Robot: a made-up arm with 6 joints.
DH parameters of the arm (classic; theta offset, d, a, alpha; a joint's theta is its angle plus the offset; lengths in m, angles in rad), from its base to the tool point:
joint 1: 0 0.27 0 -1.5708
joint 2: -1.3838 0 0.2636 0
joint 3: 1.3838 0 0.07 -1.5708
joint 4: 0 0.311 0 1.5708
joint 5: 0 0 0.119 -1.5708
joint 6: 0 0.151 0 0
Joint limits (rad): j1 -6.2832..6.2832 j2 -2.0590..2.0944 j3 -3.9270..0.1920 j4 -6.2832..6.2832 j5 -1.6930..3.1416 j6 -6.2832..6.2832
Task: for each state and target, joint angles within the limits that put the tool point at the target. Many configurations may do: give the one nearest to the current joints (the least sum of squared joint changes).
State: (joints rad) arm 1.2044 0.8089 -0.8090 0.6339 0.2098 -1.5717
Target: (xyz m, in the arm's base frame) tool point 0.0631 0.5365 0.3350
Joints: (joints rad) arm 1.5556 0.1001 -0.9731 0.5822 0.1212 -1.5717
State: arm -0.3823 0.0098 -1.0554 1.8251 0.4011 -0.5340
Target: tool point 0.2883 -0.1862 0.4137
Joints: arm -0.2730 -0.7073 -0.6382 2.0310 0.0367 -0.5340
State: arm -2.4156 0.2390 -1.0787 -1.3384 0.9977 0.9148
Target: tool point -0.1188 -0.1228 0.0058
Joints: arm -2.1409 0.2699 -0.2548 -1.2487 0.8535 0.9148
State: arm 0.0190 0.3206 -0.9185 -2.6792 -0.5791 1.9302
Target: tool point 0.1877 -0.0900 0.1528
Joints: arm -0.4667 0.2493 -0.8409 -3.1200 -0.7016 1.9302
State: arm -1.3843 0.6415 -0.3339 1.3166 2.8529 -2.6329
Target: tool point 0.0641 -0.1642 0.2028
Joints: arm -1.8971 1.1359 -0.4554 0.9519 2.9996 -2.6329
